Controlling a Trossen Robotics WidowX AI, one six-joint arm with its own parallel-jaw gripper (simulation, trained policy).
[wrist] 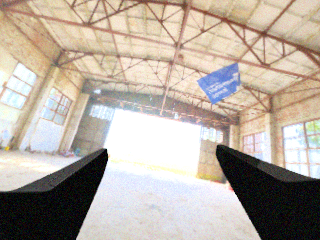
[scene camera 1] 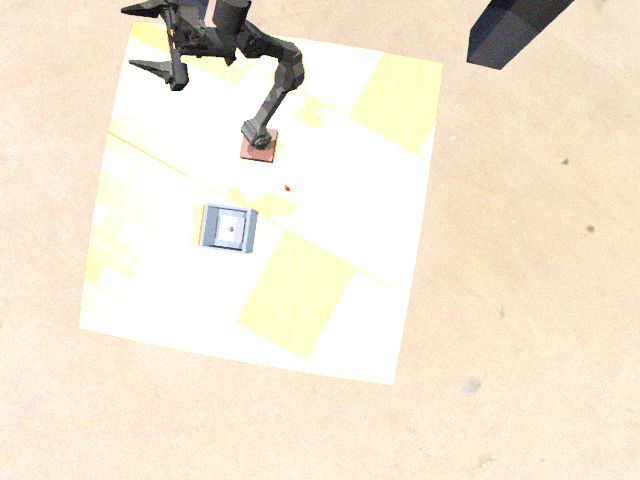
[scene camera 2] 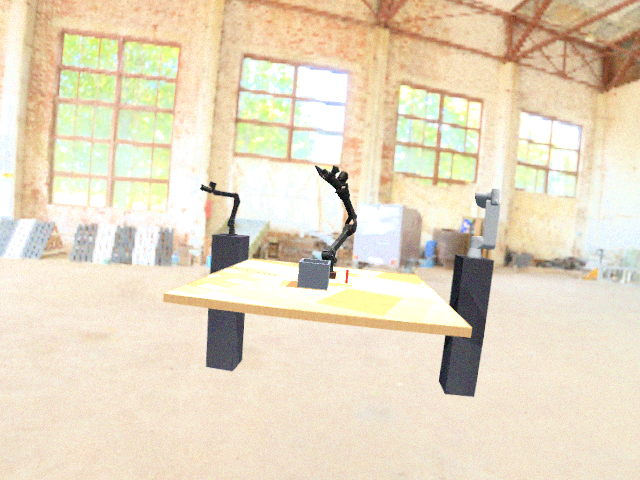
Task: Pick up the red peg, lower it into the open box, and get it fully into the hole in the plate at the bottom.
Scene:
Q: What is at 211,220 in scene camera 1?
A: A grey box.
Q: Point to a grey box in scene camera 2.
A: At 312,274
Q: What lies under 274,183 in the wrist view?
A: My gripper.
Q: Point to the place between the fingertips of my gripper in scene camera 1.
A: At 124,36

